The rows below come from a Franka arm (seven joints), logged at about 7 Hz.
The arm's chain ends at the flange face. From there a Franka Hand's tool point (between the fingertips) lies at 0.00 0.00 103.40 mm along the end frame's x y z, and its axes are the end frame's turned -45 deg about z.
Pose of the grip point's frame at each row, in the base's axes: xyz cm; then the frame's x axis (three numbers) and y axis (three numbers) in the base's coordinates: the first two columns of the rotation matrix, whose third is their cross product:
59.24, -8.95, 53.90, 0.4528, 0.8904, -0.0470, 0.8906, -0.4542, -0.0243
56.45, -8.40, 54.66, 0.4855, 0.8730, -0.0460, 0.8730, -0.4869, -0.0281
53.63, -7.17, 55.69, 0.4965, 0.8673, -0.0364, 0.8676, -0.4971, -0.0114
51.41, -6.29, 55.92, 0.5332, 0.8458, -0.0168, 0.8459, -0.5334, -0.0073
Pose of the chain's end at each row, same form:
59.68, -8.63, 64.23, 0.9499, 0.3084, -0.0504, 0.3096, -0.9508, 0.0161
56.94, -8.13, 64.98, 0.9606, 0.2730, -0.0524, 0.2740, -0.9616, 0.0127
53.92, -6.90, 66.02, 0.9646, 0.2618, -0.0338, 0.2624, -0.9648, 0.0177
51.57, -6.18, 66.26, 0.9752, 0.2209, -0.0170, 0.2211, -0.9752, 0.0067

